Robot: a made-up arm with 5 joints. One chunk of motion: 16 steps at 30 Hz.
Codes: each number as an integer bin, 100 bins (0 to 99) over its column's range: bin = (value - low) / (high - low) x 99, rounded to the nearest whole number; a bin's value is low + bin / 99 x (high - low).
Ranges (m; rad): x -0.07..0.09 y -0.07..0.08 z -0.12..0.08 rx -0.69..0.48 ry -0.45..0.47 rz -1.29..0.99
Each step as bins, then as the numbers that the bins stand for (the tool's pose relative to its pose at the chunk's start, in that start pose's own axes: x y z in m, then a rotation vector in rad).
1 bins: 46 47 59 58 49 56
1 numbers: 0.0043 0.0012 -0.0008 -0.0045 0.0054 -0.0003
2 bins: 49 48 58 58 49 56
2 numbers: 0.0092 0.0027 -0.0028 -0.0045 0.0054 -0.0003
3 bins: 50 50 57 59 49 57
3 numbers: 0.0108 0.0058 -0.0048 0.0073 0.0054 0.0227
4 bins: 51 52 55 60 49 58
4 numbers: 0.0124 0.0088 -0.0089 0.0191 0.0054 0.0458
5 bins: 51 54 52 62 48 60
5 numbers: 0.0124 0.0118 -0.0149 0.0427 -0.0039 0.0918
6 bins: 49 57 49 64 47 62
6 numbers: 0.0092 0.0164 -0.0210 0.0664 -0.0132 0.1379
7 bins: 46 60 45 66 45 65
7 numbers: 0.0043 0.0209 -0.0291 0.0900 -0.0318 0.2070
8 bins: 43 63 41 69 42 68
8 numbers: -0.0005 0.0255 -0.0372 0.1255 -0.0597 0.2761
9 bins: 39 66 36 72 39 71
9 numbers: -0.0070 0.0300 -0.0473 0.1609 -0.0876 0.3452
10 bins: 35 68 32 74 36 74
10 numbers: -0.0134 0.0330 -0.0554 0.1845 -0.1155 0.4142
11 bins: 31 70 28 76 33 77
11 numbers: -0.0199 0.0361 -0.0634 0.2082 -0.1433 0.4833
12 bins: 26 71 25 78 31 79
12 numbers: -0.0280 0.0376 -0.0695 0.2318 -0.1619 0.5294
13 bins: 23 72 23 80 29 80
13 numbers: -0.0328 0.0391 -0.0735 0.2555 -0.1805 0.5524
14 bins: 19 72 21 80 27 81
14 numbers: -0.0393 0.0391 -0.0776 0.2555 -0.1991 0.5755
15 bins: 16 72 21 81 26 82
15 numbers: -0.0441 0.0391 -0.0776 0.2673 -0.2084 0.5985
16 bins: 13 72 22 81 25 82
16 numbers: -0.0490 0.0391 -0.0756 0.2673 -0.2177 0.5985
